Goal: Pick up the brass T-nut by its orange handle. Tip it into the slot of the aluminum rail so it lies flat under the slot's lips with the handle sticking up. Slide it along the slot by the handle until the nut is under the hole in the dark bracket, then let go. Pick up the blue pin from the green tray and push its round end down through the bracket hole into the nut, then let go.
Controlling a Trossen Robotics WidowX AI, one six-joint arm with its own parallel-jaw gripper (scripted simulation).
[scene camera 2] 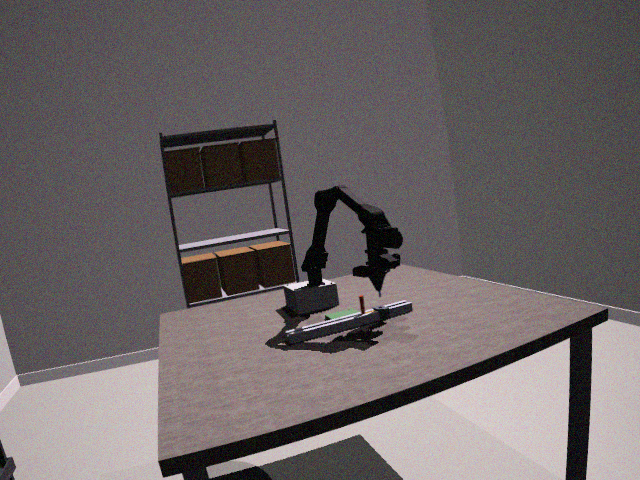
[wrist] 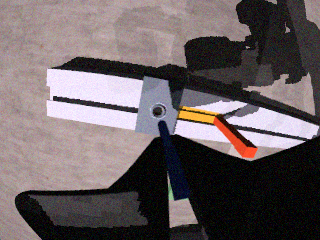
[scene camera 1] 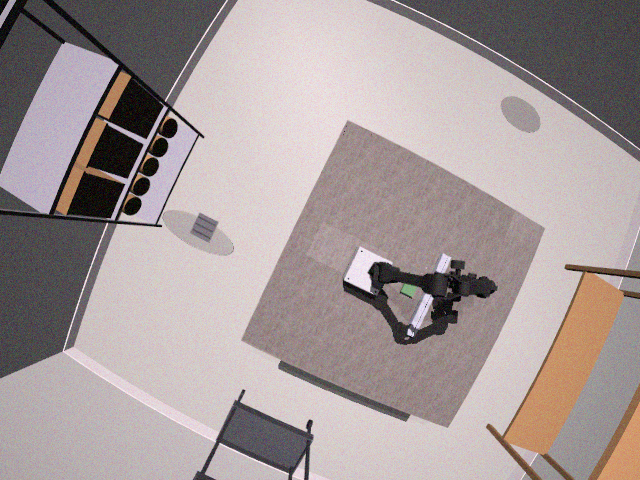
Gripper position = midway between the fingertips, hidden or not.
My gripper point(scene camera 2: 378, 290) holds a blue pin point(wrist: 180, 188).
